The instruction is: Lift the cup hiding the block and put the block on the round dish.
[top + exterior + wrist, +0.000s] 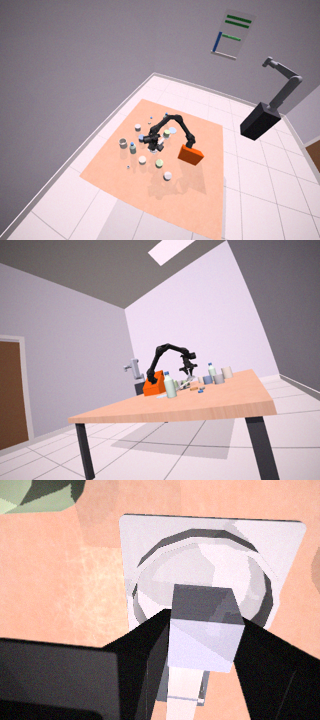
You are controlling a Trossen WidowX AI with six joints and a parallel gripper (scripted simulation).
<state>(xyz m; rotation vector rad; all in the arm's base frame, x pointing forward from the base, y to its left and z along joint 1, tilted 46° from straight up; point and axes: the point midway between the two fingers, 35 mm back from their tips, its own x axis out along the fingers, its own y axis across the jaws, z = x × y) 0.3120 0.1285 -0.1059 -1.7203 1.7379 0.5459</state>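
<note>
Now: gripper tip 7 cm past the flat white round dish, 38 cm to the left of it and 9 cm above it. The rest, counted from my gripper tip: pale green cup: 12 cm behind, 11 cm to the left, 6 cm below; blue cup: 17 cm ahead, 6 cm to the right, 6 cm below; grey balance: 1 cm behind, 12 cm to the right, 5 cm below.
</note>
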